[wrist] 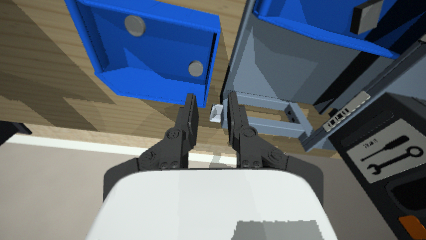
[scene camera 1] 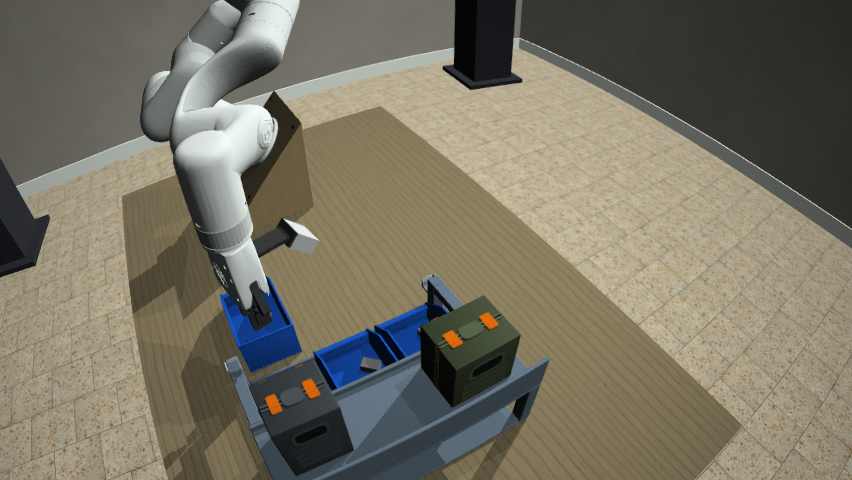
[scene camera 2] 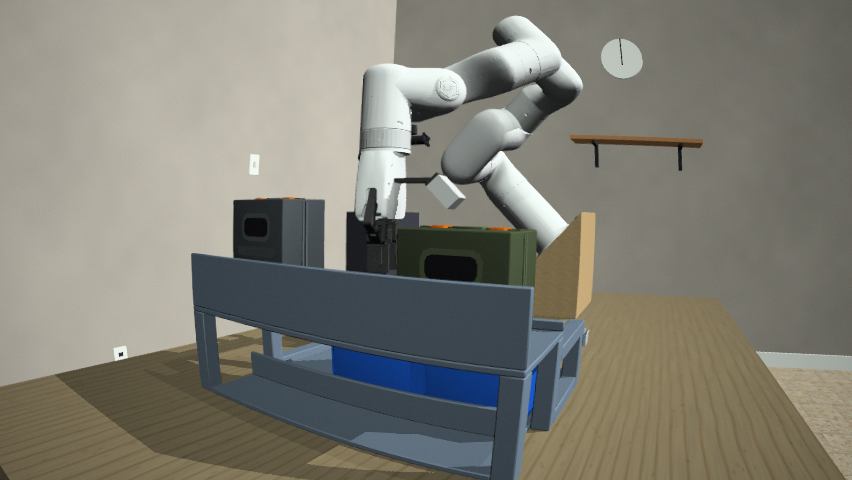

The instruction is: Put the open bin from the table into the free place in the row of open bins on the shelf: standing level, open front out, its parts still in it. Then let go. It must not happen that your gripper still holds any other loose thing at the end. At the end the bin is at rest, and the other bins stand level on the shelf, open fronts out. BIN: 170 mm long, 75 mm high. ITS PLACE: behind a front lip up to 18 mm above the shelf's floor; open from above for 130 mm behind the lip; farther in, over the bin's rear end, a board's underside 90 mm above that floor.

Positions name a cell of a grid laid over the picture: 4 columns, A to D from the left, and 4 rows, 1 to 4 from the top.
Scene:
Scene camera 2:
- my gripper: B3
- green case: C3
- dark grey case: B2
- shelf back panel: C3

